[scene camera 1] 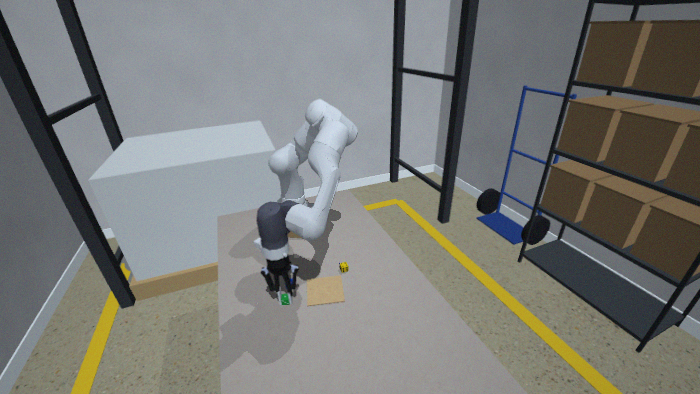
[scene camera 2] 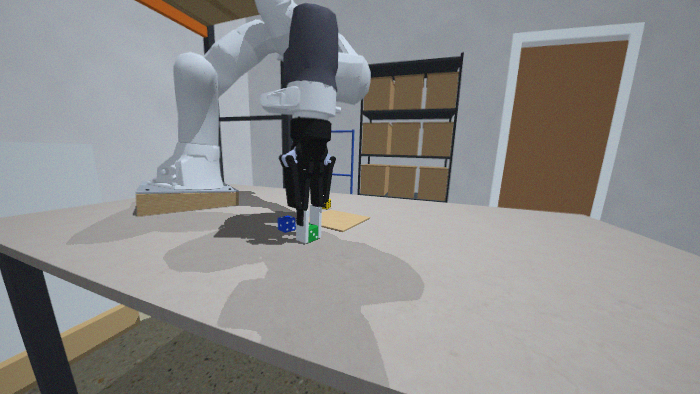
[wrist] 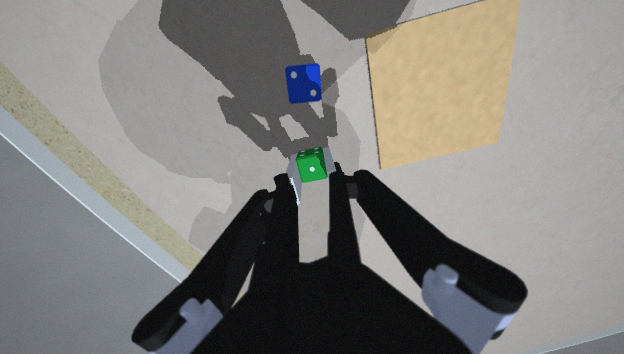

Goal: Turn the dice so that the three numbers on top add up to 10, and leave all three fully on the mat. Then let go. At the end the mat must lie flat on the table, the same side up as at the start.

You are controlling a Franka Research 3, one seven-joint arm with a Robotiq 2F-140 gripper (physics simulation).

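Observation:
The green die (scene camera 1: 285, 299) (scene camera 2: 313, 233) (wrist: 312, 169) is between the fingertips of my gripper (scene camera 1: 284, 298) (scene camera 2: 309, 232) (wrist: 312, 161), which is shut on it at table level, left of the mat in scene camera 1. One pip shows on its upper face in the wrist view. The blue die (scene camera 2: 286, 224) (wrist: 303, 84) lies on the table near the gripper, two pips up; fingers mostly hide it in scene camera 1. The yellow die (scene camera 1: 344, 267) (scene camera 2: 328, 204) lies off the mat, beyond its far edge; its top number is unclear. The tan mat (scene camera 1: 325, 290) (scene camera 2: 345, 220) (wrist: 440, 85) lies flat.
The arm's wooden base block (scene camera 2: 187, 204) stands at the back of the table (scene camera 1: 380, 340) (scene camera 2: 475, 280). A large pale box (scene camera 1: 175, 200) stands beside the table. The table's edge runs left of the gripper in scene camera 1.

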